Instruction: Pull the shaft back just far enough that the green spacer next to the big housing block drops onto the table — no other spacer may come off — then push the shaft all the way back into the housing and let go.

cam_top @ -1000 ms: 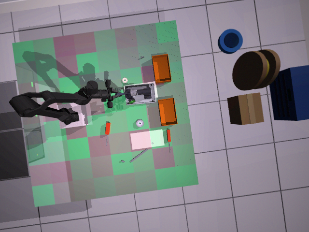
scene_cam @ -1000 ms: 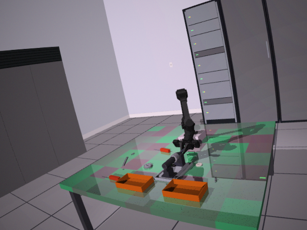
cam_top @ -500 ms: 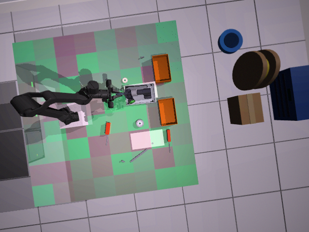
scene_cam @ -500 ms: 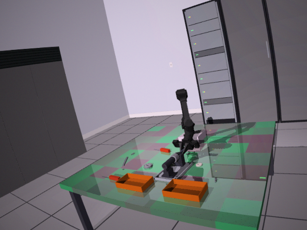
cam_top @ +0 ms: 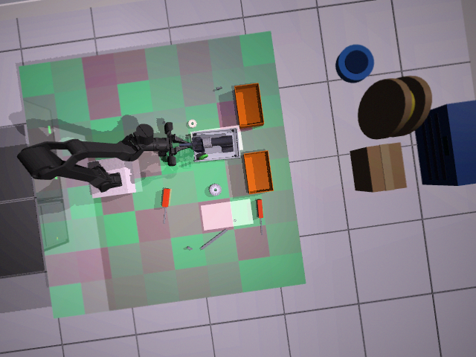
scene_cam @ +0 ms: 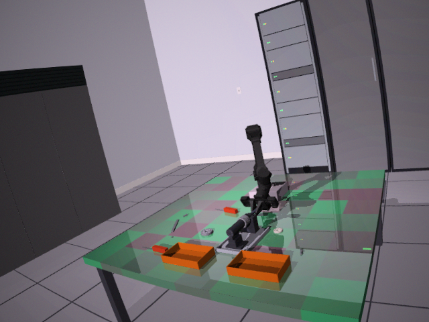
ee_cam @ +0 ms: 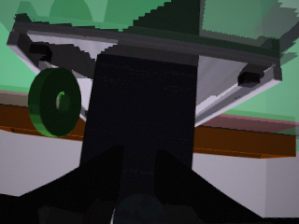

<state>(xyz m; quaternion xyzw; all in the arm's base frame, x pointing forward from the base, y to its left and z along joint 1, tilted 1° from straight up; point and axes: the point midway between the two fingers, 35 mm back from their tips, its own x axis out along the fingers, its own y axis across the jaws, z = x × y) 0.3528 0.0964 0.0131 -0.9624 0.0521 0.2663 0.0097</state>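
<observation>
Now: gripper tip 5 cm short of the green spacer, 6 cm to the left of it and 3 cm above it. Round my gripper tip: shaft (3 cm ahead, 2 cm above); grey bar (1 cm ahead, 48 cm to the right, 6 cm below).
</observation>
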